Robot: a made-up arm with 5 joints.
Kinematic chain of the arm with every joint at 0, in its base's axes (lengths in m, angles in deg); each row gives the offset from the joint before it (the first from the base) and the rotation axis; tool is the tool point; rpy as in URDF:
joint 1: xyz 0 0 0.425 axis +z
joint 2: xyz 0 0 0 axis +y
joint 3: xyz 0.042 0 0.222 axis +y
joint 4: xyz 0.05 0 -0.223 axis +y
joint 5: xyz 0.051 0 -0.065 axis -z
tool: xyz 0 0 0 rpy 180 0 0
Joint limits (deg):
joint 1: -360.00..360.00
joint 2: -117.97..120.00
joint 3: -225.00..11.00
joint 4: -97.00..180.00
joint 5: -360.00..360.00
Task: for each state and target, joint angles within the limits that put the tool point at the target. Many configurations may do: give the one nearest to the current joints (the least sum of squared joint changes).
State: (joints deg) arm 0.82 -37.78 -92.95 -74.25 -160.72
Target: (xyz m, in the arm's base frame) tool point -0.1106 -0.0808 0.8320
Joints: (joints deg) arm 36.15 -48.27 -98.05 -75.39 -160.72
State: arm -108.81 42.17 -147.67 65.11 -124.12
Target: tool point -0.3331 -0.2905 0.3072
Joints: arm -138.91 64.07 -116.55 78.98 -124.12
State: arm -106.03 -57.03 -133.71 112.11 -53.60
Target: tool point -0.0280 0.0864 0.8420
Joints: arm -72.04 -48.94 -126.62 114.41 -53.60
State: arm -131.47 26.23 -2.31 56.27 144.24
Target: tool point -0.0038 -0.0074 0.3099
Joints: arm -117.18 41.60 -1.66 50.80 144.24
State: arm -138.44 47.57 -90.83 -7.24 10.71
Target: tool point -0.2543 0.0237 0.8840
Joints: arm -185.32 9.28 -133.64 -1.90 10.71
